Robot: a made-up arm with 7 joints.
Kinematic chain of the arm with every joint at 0, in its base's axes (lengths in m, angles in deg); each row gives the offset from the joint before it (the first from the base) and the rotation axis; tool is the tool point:
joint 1: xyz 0 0 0.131 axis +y
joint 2: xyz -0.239 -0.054 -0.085 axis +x
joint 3: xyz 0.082 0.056 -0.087 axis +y
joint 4: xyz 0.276 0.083 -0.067 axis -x
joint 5: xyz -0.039 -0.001 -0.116 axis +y
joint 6: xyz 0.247 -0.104 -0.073 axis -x
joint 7: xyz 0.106 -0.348 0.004 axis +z
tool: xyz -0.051 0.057 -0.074
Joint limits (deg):
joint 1: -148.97..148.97
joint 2: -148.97..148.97
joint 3: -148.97..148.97
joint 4: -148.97..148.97
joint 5: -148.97..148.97
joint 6: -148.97..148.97
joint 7: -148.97..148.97
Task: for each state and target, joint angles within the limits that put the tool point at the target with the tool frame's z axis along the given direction. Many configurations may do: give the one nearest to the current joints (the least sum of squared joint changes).
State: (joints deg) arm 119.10 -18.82 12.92 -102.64 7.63 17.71 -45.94
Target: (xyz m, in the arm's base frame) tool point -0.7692 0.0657 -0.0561 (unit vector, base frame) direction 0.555 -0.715 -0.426
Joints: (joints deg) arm 109.83 -53.85 -7.12 -130.26 12.23 27.44 -34.25
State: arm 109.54 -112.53 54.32 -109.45 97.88 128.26 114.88
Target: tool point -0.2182 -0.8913 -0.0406 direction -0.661 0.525 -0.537
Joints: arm 68.30 -107.38 54.93 -58.57 66.99 120.15 131.25
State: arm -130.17 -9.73 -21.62 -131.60 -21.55 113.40 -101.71
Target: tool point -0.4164 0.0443 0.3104 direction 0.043 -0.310 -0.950
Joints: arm -141.44 -8.13 -45.44 -138.17 -4.86 114.15 -99.37
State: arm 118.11 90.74 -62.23 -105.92 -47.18 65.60 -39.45
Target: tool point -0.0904 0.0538 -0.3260 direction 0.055 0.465 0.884
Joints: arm 126.20 139.00 -31.25 -112.46 -53.66 40.92 -28.92
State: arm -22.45 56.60 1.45 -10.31 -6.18 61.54 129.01
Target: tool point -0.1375 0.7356 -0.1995 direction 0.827 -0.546 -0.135
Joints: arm 8.50 85.55 48.64 -39.34 10.34 35.79 124.13
